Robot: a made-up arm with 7 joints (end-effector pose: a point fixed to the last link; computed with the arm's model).
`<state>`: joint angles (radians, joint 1 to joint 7).
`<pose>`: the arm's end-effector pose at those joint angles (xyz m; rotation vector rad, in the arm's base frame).
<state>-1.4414 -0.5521 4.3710 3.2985 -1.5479 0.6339 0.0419</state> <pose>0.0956 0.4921 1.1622 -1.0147 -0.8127 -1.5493</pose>
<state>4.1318 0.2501 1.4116 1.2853 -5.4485 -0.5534 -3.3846</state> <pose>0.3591 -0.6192 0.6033 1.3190 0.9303 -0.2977</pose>
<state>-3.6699 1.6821 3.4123 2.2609 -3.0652 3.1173 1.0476</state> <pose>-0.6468 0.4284 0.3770 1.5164 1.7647 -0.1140</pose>
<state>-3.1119 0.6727 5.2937 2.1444 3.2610 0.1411 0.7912</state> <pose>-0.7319 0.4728 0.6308 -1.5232 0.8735 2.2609</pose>
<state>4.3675 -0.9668 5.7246 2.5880 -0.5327 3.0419 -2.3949</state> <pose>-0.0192 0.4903 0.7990 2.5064 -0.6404 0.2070</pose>
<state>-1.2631 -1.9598 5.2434 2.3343 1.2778 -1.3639 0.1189</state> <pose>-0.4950 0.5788 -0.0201 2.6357 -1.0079 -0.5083</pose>
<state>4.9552 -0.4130 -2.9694 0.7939 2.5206 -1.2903 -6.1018</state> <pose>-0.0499 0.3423 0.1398 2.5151 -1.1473 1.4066</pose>
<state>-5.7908 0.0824 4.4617 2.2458 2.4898 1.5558 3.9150</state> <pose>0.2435 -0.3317 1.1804 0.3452 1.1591 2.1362</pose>
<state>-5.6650 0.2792 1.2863 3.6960 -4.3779 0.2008 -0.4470</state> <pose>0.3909 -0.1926 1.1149 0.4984 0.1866 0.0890</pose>
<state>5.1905 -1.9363 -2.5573 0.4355 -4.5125 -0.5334 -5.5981</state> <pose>0.0674 -0.2793 -0.0496 1.7913 0.3268 0.8253</pose>
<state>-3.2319 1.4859 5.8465 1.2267 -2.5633 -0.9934 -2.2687</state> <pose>-0.1739 0.1434 -0.2168 1.7700 1.2574 0.5977</pose>
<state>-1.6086 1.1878 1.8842 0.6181 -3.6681 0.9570 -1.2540</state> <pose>0.5502 0.1677 0.4151 -0.3924 0.8409 -0.1509</pose>
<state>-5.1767 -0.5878 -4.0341 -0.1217 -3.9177 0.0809 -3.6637</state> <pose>0.0442 0.2156 0.0298 -1.7294 1.8885 0.1628</pose>
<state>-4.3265 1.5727 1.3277 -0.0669 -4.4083 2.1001 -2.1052</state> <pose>-0.1279 -0.2715 0.3917 -1.0397 0.3115 2.7187</pose>
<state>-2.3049 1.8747 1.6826 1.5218 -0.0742 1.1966 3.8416</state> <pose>0.3022 -0.7338 0.2416 1.3381 1.1236 2.2119</pose>
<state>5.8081 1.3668 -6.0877 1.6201 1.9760 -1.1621 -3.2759</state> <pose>0.4317 -0.2846 -0.1712 2.3710 0.9263 -1.1018</pose>
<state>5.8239 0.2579 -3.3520 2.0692 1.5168 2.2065 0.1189</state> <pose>-0.2981 0.0590 1.0563 0.3763 -2.3043 1.4366</pose>
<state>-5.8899 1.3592 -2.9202 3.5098 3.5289 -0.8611 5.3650</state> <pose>0.8018 0.2824 0.3507 1.4347 0.1006 2.5407</pose>
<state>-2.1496 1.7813 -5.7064 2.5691 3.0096 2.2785 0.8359</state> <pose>-0.4362 -0.7832 0.0255 0.0967 -0.5003 -1.2995</pose>
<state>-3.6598 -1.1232 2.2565 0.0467 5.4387 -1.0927 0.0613</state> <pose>-0.0630 -0.1422 -0.0494 2.9679 -0.8628 -0.0186</pose>
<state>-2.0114 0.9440 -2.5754 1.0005 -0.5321 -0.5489 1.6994</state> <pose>-0.3488 0.2802 0.8454 -0.7223 -0.7824 -0.4540</pose>
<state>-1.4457 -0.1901 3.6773 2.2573 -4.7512 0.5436 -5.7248</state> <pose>-0.3170 0.5729 1.0414 -1.0849 -0.5163 1.3742</pose>
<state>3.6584 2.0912 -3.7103 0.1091 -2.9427 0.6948 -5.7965</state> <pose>0.2259 -0.0266 0.6174 0.6497 0.2575 1.4435</pose>
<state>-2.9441 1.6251 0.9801 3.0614 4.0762 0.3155 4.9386</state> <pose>-0.9976 -0.2512 0.2413 2.1310 -0.6214 -1.7590</pose>
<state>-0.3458 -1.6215 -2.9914 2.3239 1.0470 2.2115 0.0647</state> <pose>-0.7269 0.0337 -0.1477 0.3245 1.3869 -1.4981</pose>
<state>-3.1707 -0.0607 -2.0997 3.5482 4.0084 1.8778 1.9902</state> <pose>-0.0457 -0.3920 1.0577 0.3439 2.3581 -1.0875</pose>
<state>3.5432 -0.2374 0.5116 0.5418 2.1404 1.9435 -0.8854</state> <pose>-0.2020 -0.5000 0.3304 -0.5821 1.1976 -2.2401</pose>
